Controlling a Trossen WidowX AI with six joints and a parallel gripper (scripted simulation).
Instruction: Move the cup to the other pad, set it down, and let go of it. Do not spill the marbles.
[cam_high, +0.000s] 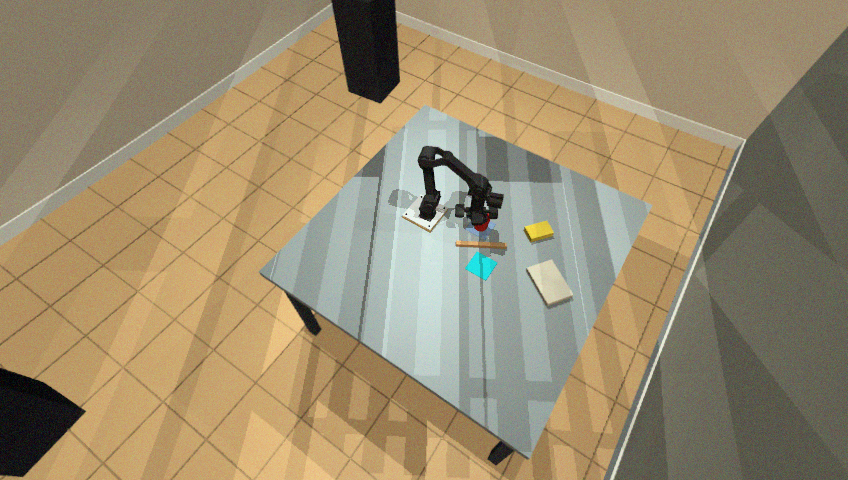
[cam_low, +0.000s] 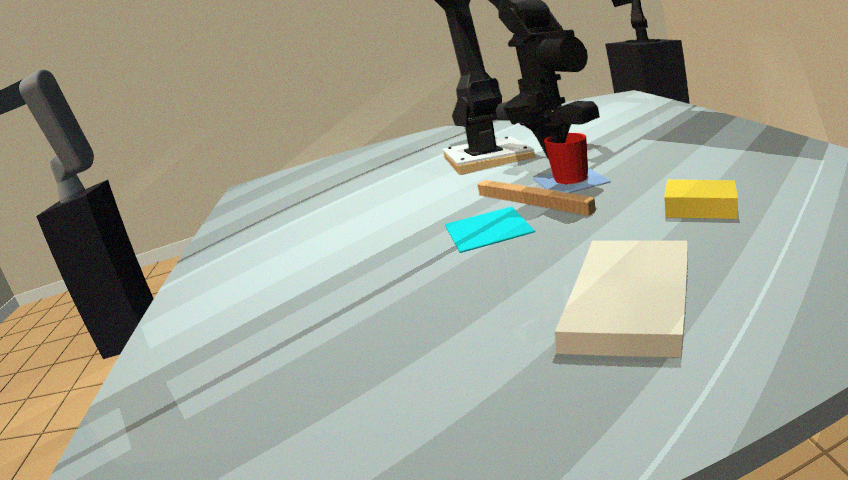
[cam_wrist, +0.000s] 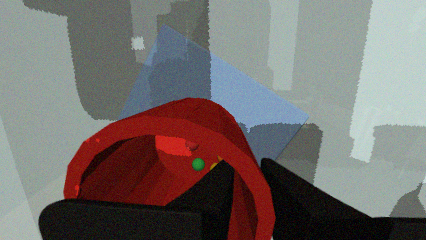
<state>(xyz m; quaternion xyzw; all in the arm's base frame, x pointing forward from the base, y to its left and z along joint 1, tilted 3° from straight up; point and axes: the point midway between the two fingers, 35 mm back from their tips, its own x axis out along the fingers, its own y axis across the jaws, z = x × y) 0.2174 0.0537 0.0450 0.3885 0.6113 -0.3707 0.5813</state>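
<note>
Now: the pale blue pad 4 cm below my gripper tip, 3 cm ahead of it and 1 cm to the left of it. From my gripper tip the other things lie so: red cup (3 cm ahead, 1 cm to the left); cyan pad (17 cm to the right, 12 cm ahead, 4 cm below); wooden bar (8 cm to the right, 7 cm ahead, 3 cm below).
</note>
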